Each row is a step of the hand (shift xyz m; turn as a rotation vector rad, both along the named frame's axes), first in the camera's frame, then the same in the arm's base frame.
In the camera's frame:
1: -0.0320 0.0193 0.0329 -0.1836 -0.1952 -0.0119
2: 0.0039 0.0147 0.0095 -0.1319 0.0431 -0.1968
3: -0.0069 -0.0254 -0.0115 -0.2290 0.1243 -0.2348
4: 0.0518 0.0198 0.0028 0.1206 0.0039 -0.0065
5: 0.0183 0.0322 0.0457 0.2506 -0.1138 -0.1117
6: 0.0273 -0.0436 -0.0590 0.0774 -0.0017 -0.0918
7: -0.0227 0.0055 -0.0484 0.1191 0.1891 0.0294
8: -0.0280 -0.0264 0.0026 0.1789 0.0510 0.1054
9: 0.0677 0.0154 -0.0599 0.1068 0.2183 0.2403
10: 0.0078 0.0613 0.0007 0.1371 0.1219 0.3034
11: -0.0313 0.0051 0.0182 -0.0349 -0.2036 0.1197
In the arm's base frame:
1: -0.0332 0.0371 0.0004 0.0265 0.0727 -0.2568
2: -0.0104 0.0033 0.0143 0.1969 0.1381 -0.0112
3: 0.0130 -0.0055 -0.0250 0.2325 0.2620 0.0180
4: -0.0050 -0.0368 0.0413 0.0037 -0.1051 0.0595
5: -0.0478 -0.0016 0.0343 0.1124 -0.2741 0.0214
6: 0.0607 -0.0440 -0.0226 0.0901 -0.0688 0.0396
7: 0.0485 0.0230 -0.0028 -0.0422 -0.0184 0.2206
8: -0.0006 0.0126 -0.0364 -0.1118 -0.1358 0.1216
9: 0.0575 -0.0525 0.0484 -0.2541 0.0046 0.2285
10: -0.0042 0.0214 0.0578 -0.3125 -0.0672 0.1535
11: -0.0178 0.0300 -0.0110 -0.1076 -0.0639 -0.2033

